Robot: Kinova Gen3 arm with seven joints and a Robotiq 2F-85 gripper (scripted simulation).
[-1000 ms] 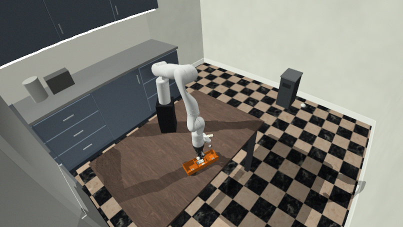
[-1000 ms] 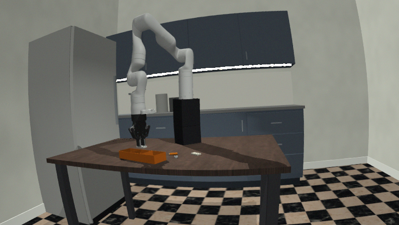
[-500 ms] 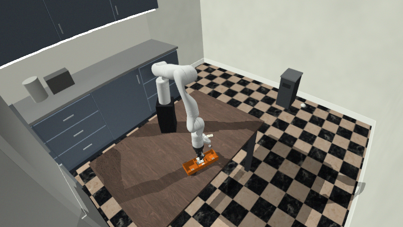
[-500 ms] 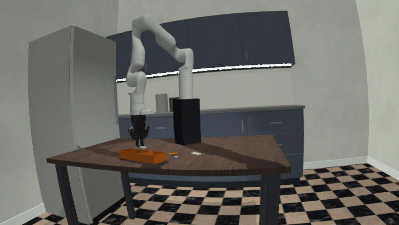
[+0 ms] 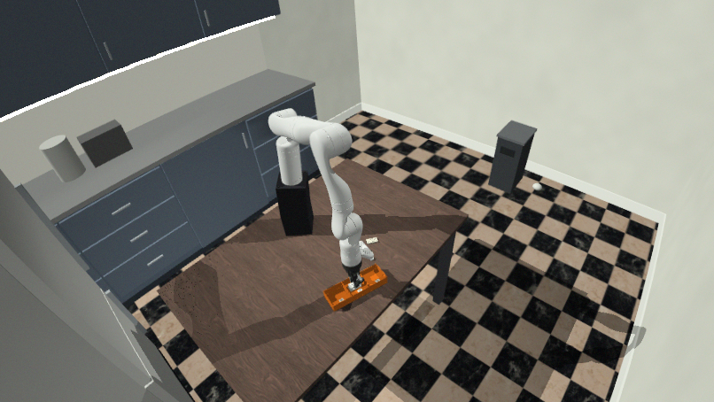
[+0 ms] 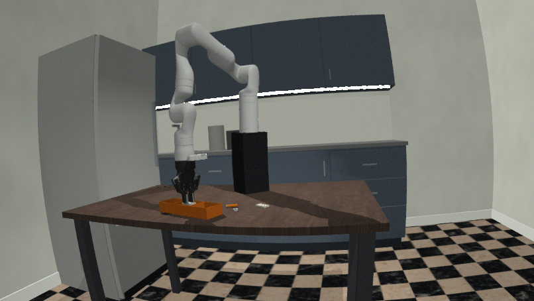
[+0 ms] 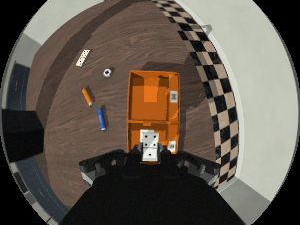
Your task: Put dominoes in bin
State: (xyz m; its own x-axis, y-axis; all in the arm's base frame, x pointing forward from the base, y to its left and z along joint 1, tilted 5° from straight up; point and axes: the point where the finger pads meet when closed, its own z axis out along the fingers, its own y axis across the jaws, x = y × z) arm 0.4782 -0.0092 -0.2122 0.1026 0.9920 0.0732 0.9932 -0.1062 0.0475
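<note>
Right now the orange bin tray is 30 mm below my hand. Also, from my hand: blue marker (100 mm behind, 50 mm to the left, 50 mm below); then small nut (80 mm behind, 150 mm to the left, 50 mm below); then orange marker (130 mm behind, 100 mm to the left, 50 mm below).
</note>
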